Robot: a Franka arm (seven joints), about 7 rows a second.
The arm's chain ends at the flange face. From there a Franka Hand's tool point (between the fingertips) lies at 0.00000 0.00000 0.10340 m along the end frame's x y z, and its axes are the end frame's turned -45 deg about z.
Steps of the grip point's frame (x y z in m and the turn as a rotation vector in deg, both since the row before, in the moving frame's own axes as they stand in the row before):
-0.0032 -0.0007 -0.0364 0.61 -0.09 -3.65
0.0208 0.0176 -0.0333 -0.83 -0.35 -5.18
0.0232 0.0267 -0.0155 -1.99 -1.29 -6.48
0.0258 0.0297 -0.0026 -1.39 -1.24 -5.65
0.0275 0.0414 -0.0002 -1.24 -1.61 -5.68
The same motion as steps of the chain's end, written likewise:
-0.0018 0.0024 -0.0364 0.37 -0.49 -3.65
0.0265 -0.0037 -0.0333 -0.83 0.34 -5.18
0.0342 -0.0017 -0.0154 -2.32 0.49 -6.48
0.0389 -0.0006 -0.0025 -1.86 0.11 -5.65
0.0490 0.0062 -0.0001 -2.02 -0.26 -5.68

